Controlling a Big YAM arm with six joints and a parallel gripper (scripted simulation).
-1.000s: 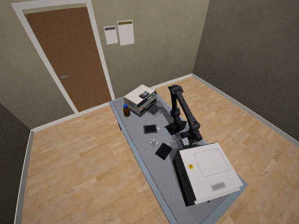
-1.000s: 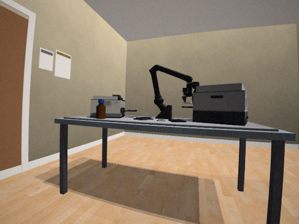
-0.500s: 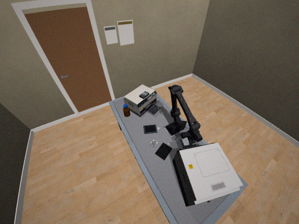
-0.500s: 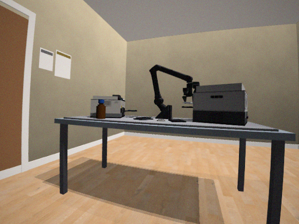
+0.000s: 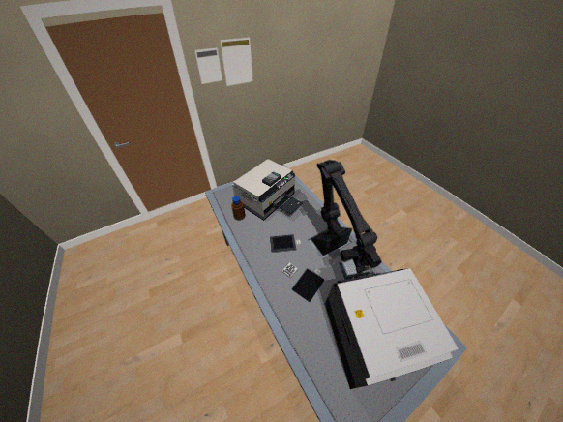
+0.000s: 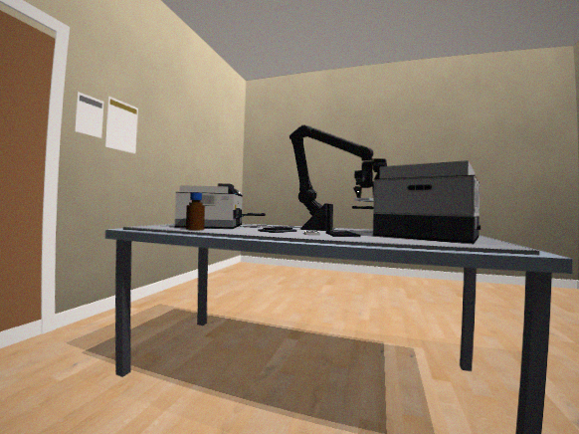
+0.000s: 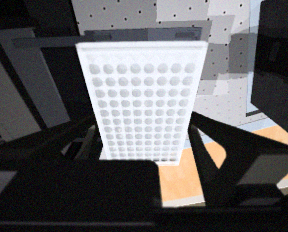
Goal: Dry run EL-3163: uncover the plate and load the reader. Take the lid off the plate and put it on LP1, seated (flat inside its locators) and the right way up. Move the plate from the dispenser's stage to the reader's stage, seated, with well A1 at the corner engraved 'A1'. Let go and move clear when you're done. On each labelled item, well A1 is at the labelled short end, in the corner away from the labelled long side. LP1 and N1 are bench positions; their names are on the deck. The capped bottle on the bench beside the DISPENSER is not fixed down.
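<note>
Right now the well plate is right at my hand. From my hand the other things lie so: bench position N1 (220 mm ahead, 170 mm below, 100 mm to the right); grey-blue LP1 pad (430 mm to the right, 200 mm ahead, 170 mm below); dark see-through lid (430 mm to the right, 190 mm ahead, 160 mm below).
</note>
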